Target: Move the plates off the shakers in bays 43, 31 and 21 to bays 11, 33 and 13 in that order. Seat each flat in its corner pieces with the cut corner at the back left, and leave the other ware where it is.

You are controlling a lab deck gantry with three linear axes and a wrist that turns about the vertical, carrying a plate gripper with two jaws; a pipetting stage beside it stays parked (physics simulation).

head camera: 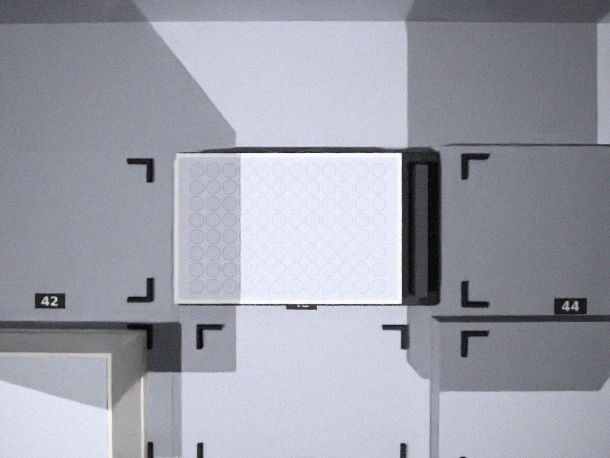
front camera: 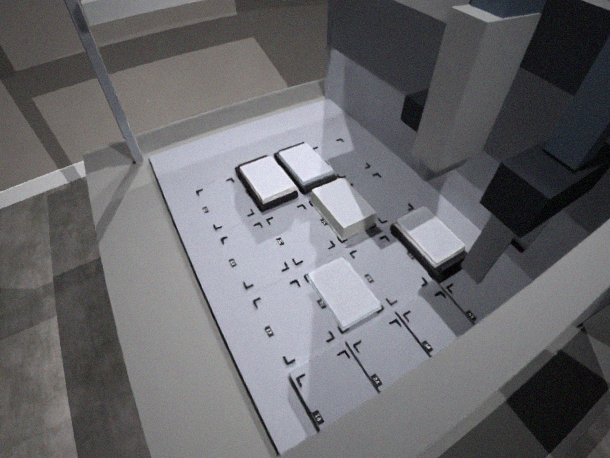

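Pixels of known places: gripper, between the fingertips: (front camera: 493, 258); robot's base, origin of its link: (front camera: 198, 192).
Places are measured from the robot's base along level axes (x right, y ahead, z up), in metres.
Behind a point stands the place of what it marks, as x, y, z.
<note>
A white plate (front camera: 435, 240) @[-0.360, 0.405, 0.037] (head camera: 320, 227) @[-0.366, 0.403, 0.037] lies flat on the dark shaker (front camera: 440, 269) @[-0.326, 0.458, 0.029] (head camera: 432, 225) @[-0.367, 0.470, 0.019] in bay 43. Another plate (front camera: 305, 162) @[-0.253, 0.074, 0.037] lies on the bay 31 shaker (front camera: 308, 188) @[-0.224, 0.137, 0.017], and a third plate (front camera: 267, 180) @[-0.147, 0.085, 0.037] on the bay 21 shaker (front camera: 280, 201) @[-0.152, 0.138, 0.013]. The cut corners are too fine to make out. Bay 11 (front camera: 205, 210) @[0.004, 0.066, 0.000], bay 33 (front camera: 369, 278) @[-0.211, 0.393, 0.000] and bay 13 (front camera: 269, 331) @[0.003, 0.392, 0.000] show their labels and hold no plate. My gripper (front camera: 510, 257) @[-0.320, 0.525, 0.157] is right of the bay 43 shaker, open, with nothing seen held; its farther jaw is unclear. The jaws do not show in the head view.
A tall pale box (front camera: 345, 207) @[-0.250, 0.246, 0.042] (head camera: 127, 400) @[-0.265, 0.291, 0.024] stands in bay 32, between the bay 31 and bay 43 shakers. A white plate (front camera: 345, 292) @[-0.149, 0.400, 0.014] lies in bay 23. The light pipetting column (front camera: 465, 90) @[-0.246, 0.423, 0.394] stands over the back. A raised rim runs along the deck.
</note>
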